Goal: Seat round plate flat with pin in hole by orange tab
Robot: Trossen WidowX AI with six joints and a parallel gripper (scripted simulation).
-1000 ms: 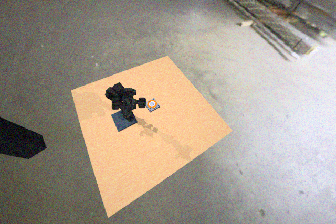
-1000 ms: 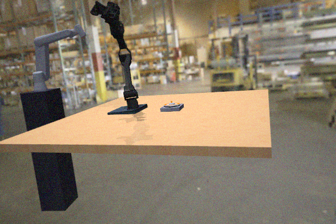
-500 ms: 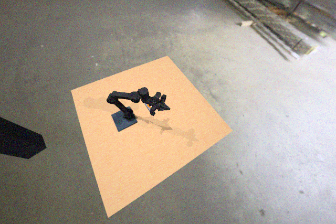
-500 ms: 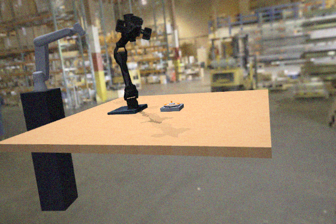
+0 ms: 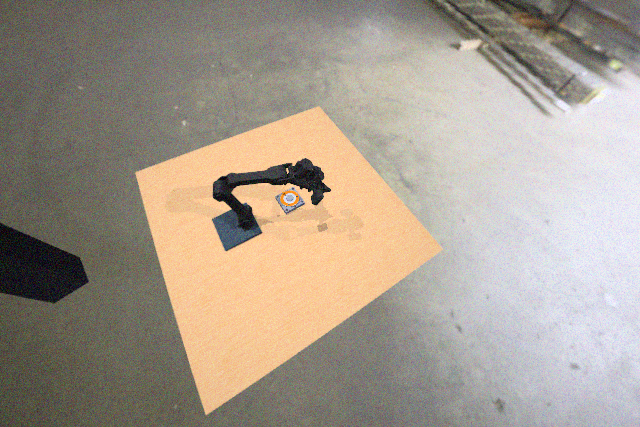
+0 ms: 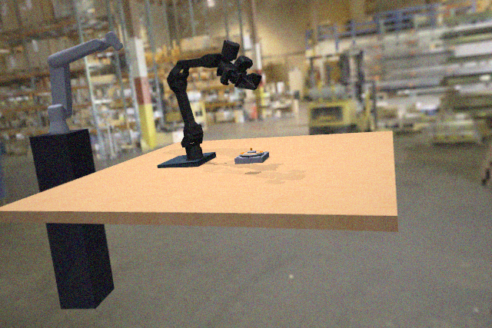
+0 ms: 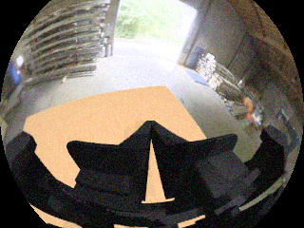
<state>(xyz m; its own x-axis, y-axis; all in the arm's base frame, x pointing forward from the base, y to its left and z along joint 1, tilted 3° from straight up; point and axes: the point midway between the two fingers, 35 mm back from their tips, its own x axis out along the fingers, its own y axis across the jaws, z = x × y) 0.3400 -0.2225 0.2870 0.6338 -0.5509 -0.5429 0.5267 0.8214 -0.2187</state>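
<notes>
Right now my gripper tip is 80 mm past the plate, 240 mm to the right of it and 280 mm above it. Also, from my gripper tip: base 80 mm behind, 220 mm to the left, 290 mm below.
</notes>
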